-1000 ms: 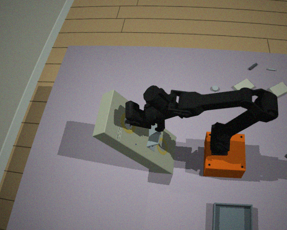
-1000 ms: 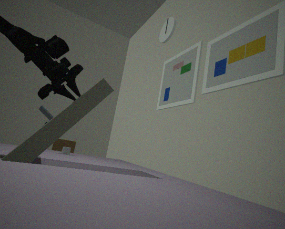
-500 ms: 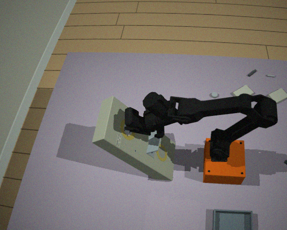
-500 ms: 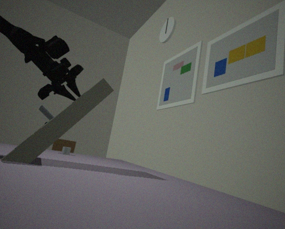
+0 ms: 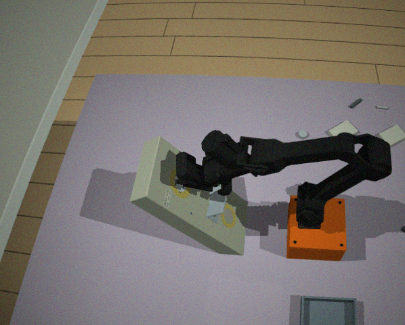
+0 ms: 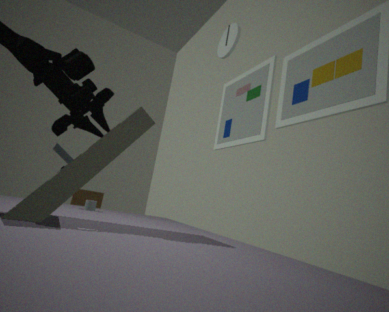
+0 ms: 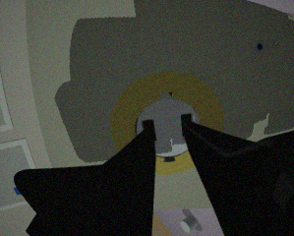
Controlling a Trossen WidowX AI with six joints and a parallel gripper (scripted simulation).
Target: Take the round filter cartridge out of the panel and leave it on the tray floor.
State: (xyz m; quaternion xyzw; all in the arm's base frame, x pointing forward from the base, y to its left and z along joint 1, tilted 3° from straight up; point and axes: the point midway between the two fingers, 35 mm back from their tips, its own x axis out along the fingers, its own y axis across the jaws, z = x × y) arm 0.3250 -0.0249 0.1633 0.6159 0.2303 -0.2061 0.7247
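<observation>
Now: gripper tip 1 cm short of the round filter cartridge and 1 cm above it. Also, from my gripper tip: grey tray 40 cm behind, 31 cm to the left, 23 cm below; then service panel 8 cm below, 3 cm behind.
</observation>
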